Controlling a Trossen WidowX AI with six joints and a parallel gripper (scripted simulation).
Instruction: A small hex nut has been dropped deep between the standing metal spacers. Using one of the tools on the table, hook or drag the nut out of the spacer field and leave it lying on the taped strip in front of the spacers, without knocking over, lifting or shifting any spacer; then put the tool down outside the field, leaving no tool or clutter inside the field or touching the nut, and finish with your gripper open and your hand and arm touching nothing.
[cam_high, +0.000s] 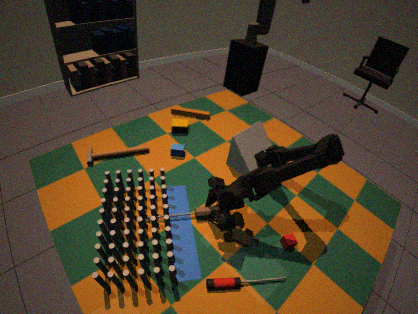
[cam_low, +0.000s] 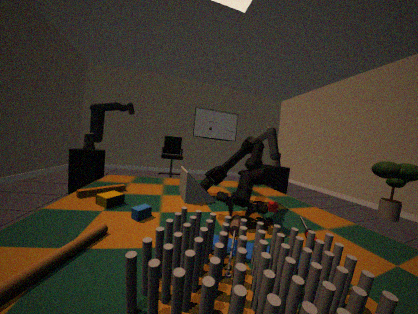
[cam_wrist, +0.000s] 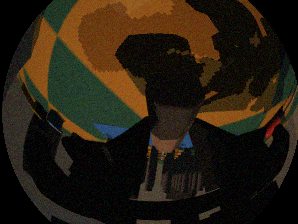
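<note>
Now: the thin hook tool 90 mm ahead of my gripper tip and 50 mm to the right of it. The rest, counted from my gripper tip: blue taped strip: 110 mm ahead, 20 mm to the right, 10 mm below; red cube: 280 mm to the left, 140 mm behind, 10 mm above; blue cube: 320 mm to the right, 110 mm behind, 10 mm above.
</note>
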